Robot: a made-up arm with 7 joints. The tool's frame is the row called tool.
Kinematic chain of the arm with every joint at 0, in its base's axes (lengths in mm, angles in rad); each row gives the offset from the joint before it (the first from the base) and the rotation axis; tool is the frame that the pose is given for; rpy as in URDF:
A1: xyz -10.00 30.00 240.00 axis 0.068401 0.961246 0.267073
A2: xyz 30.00 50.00 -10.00 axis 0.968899 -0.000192 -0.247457
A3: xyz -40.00 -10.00 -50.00 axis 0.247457 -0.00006 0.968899
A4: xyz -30.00 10.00 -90.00 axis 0.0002 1 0.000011
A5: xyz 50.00 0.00 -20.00 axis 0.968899 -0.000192 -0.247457
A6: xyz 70.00 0.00 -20.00 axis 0.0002 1 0.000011
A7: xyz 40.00 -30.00 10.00 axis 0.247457 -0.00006 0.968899
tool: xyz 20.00 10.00 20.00 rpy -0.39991 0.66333 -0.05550
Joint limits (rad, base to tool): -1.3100..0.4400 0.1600..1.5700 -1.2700..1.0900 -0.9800..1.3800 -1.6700..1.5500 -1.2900..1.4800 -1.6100..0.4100
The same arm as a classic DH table. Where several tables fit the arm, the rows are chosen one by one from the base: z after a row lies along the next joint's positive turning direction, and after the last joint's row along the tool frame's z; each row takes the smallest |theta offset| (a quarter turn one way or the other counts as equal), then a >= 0, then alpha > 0; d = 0 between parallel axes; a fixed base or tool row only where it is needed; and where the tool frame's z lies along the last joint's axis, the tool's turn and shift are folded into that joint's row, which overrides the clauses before.
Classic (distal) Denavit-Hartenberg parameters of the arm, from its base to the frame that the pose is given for. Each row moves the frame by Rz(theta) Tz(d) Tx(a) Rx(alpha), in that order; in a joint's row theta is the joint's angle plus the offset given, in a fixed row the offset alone. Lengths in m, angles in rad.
base (fixed): theta offset -0.0710; d 0.2319; a -0.0121; alpha -1.3004
A1: theta offset -1.3111; d 0.0778; a -0.0160; alpha -1.5708
A2: theta offset 1.2915; d 0.0052; a 0.0100; alpha 1.5708
A3: theta offset -1.5708; d -0.1530; a 0.0068; alpha 1.5708
A4: theta offset -1.5708; d 0.0100; a 0.0070; alpha 1.5708
A5: theta offset 0.0000; d 0.1262; a 0.0021; alpha -1.5708
A6: theta offset -1.5708; d -0.0300; a 0.0363; alpha 1.5708
A7: theta offset -0.8288; d 0.0160; a 0.0024; alpha -0.5574
tool (fixed): theta offset 0.8629; d 0.0329; a 0.0000; alpha 0.0000
Joint limits (rad, base to tool): -1.3100..0.4400 0.1600..1.5700 -1.2700..1.0900 -0.9800..1.3800 -1.6700..1.5500 -1.2900..1.4800 -1.6100..0.4100

